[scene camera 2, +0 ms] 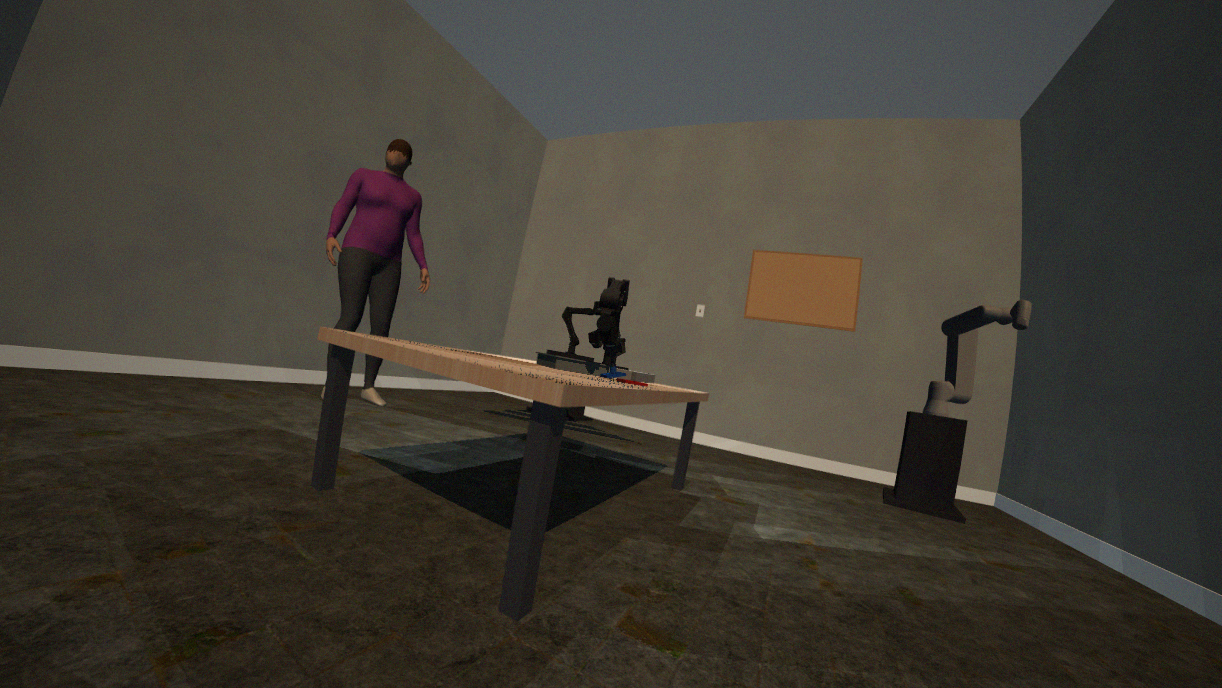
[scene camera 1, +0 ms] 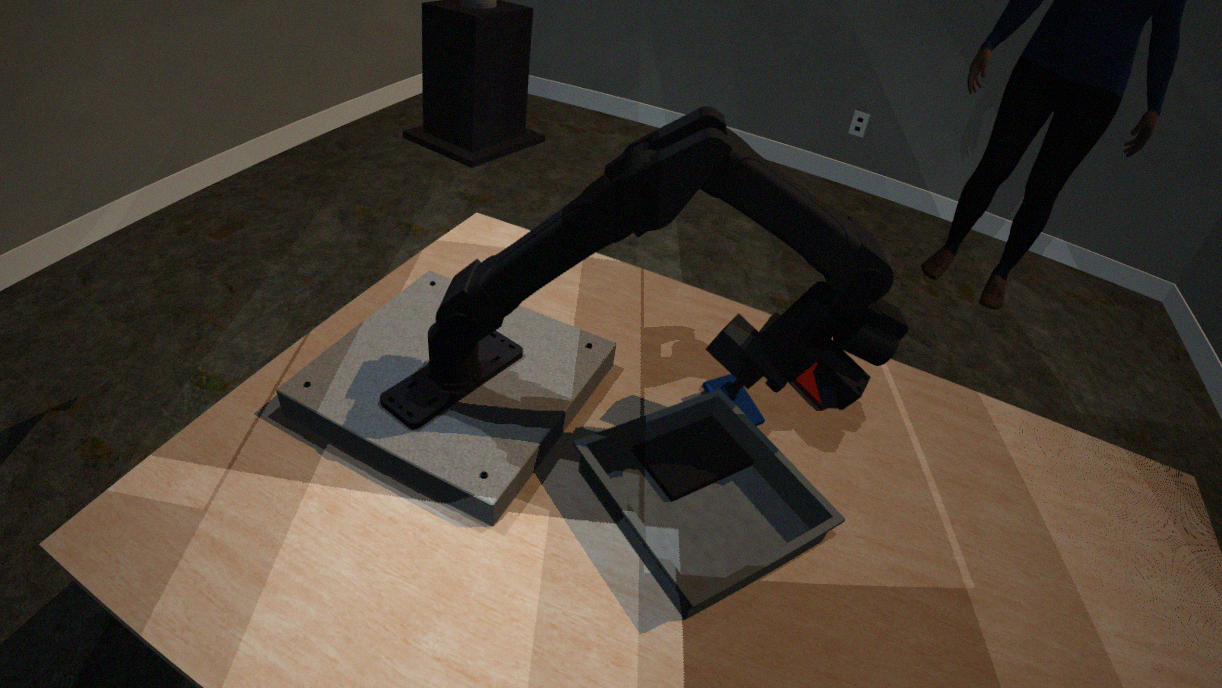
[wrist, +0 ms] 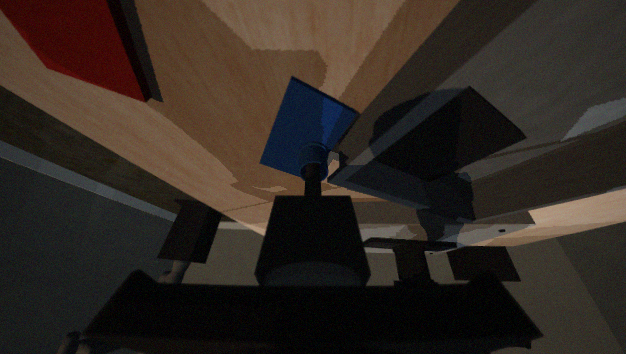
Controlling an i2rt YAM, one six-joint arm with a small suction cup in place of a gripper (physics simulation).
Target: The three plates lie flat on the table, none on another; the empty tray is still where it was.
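Places are measured from the arm's base along level axes (x back, y right, z up), in centimetres.
Pixels of known places: hand, its tool point: (scene camera 2: 613,375) (scene camera 1: 718,401) (wrist: 313,151); arm's base, origin of its link: (scene camera 1: 454,377) (wrist: 407,242).
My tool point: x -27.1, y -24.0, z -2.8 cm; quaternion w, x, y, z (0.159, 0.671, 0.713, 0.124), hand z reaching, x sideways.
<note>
For each thing: its middle in the pictures, then the offset to it from my tool point. Level surfaces: height alone.
- blue plate, middle of its body: (wrist: 302,138) (scene camera 1: 733,403) (scene camera 2: 613,374) dx -1.8, dy -1.1, dz +0.1 cm
- grey tray, middle of its body: (scene camera 1: 704,494) (wrist: 562,116) (scene camera 2: 572,364) dx -7.2, dy +16.6, dz +1.0 cm
- black plate, middle of its body: (wrist: 428,139) (scene camera 1: 693,456) dx -2.4, dy +10.7, dz -0.7 cm
- red plate, middle of its body: (wrist: 66,18) (scene camera 1: 817,383) (scene camera 2: 632,382) dx -9.5, dy -15.6, dz -1.0 cm
- wooden table, height of its surface: dz -1.5 cm
My suction cup (wrist: 313,157) (scene camera 1: 755,381) is pressed on the near edge of a blue plate (wrist: 302,123) (scene camera 1: 737,399) (scene camera 2: 611,373), which sits close against the far corner of the grey tray (scene camera 1: 802,507) (wrist: 407,118). I cannot tell whether the blue plate is off the table. A black plate (scene camera 1: 692,457) (wrist: 442,136) lies flat inside the tray. A red plate (scene camera 1: 808,382) (wrist: 77,43) (scene camera 2: 633,382) lies on the wooden table (scene camera 1: 982,530) (scene camera 2: 477,363) just beyond the blue one, partly hidden by the wrist in the scene view.
The arm stands on a grey base slab (scene camera 1: 512,444) left of the tray. A person (scene camera 1: 1051,129) (scene camera 2: 375,247) stands beyond the table's far side. A dark pedestal (scene camera 1: 473,77) with a second arm (scene camera 2: 948,402) stands by the wall.
</note>
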